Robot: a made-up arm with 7 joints.
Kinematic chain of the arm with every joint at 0, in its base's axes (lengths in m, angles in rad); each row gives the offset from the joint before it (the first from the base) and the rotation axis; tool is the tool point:
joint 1: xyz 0 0 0 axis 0 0.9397 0.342
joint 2: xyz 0 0 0 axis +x
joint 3: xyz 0 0 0 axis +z
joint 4: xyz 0.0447 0 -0.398 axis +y
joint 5: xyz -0.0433 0 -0.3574 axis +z
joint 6: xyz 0 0 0 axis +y
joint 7: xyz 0 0 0 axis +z
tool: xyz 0 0 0
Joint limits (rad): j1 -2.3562..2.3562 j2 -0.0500..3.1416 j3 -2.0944..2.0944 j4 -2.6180..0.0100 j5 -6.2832..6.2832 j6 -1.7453..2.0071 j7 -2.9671..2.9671
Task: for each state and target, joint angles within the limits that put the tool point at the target. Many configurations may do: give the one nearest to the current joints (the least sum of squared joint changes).
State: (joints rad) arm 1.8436 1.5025 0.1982 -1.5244 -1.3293 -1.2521 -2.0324
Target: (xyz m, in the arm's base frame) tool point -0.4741 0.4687 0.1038
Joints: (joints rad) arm 2.2898 1.2773 0.0906 -1.1931 -1.3293 -1.2521 -2.0324
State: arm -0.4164 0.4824 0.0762 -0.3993 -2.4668 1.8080 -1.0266
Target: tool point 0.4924 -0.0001 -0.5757
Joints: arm -0.5359 0.0814 -0.0032 -0.4092 -2.4668 1.8080 -1.0266
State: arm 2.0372 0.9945 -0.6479 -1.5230 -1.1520 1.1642 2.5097
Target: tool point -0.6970 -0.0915 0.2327
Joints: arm 2.1493 0.5744 -0.7716 -0.6930 -1.1520 1.1642 2.5097
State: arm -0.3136 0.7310 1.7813 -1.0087 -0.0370 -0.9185 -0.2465
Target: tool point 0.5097 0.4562 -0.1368
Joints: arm -0.9569 0.4390 1.3871 -1.0530 -0.0370 -0.9185 -0.2465
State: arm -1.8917 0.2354 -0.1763 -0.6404 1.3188 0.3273 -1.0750
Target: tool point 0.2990 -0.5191 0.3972
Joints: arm -2.1847 -0.0500 -0.3645 -0.8991 1.3188 0.3273 -1.0750
